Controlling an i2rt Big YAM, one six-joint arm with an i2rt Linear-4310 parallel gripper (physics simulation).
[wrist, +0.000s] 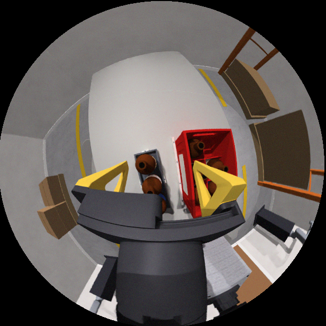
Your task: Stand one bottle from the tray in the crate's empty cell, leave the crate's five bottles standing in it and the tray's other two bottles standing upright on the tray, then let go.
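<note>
The grey tray (pixel 154 152) lies left of centre in the wrist view. Three brown bottles stand on it in a row: a far bottle (pixel 145 163), a middle bottle (pixel 152 185), and a near bottle (pixel 163 204) with some blue, mostly hidden by my gripper body. The red crate (pixel 229 145) stands to the right. A brown bottle (pixel 196 146) stands in its far left cell; the far right cell is empty. Another bottle (pixel 217 167) and part of one more (pixel 213 187) show behind my right finger, which hides other cells. My gripper (pixel 160 164) is open and empty, with its fingers above the tray and crate.
The pale table top (pixel 135 100) extends beyond the tray and crate. Cardboard boxes (pixel 51 190) stand at the left, and larger brown boxes (pixel 282 150) at the right near orange rails (pixel 287 190). A grey ribbed surface (pixel 224 265) shows at the lower right beside the gripper body.
</note>
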